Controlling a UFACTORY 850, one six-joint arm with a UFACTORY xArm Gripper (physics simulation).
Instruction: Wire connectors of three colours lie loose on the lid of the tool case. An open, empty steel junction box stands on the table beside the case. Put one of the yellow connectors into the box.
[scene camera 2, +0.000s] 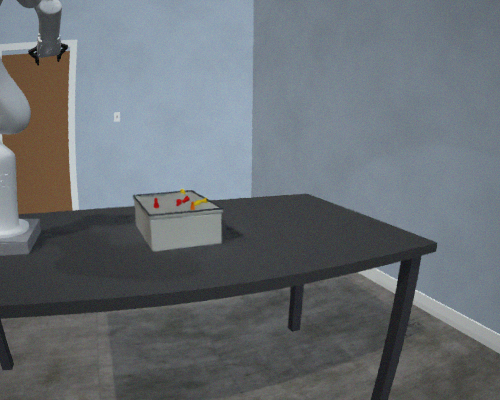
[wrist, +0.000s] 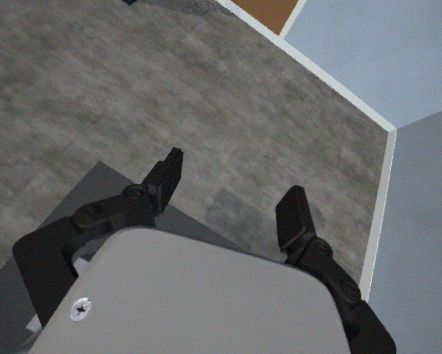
Scene:
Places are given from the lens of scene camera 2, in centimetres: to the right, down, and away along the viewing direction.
tool case (scene camera 2: 169, 227): -22, 8, 101

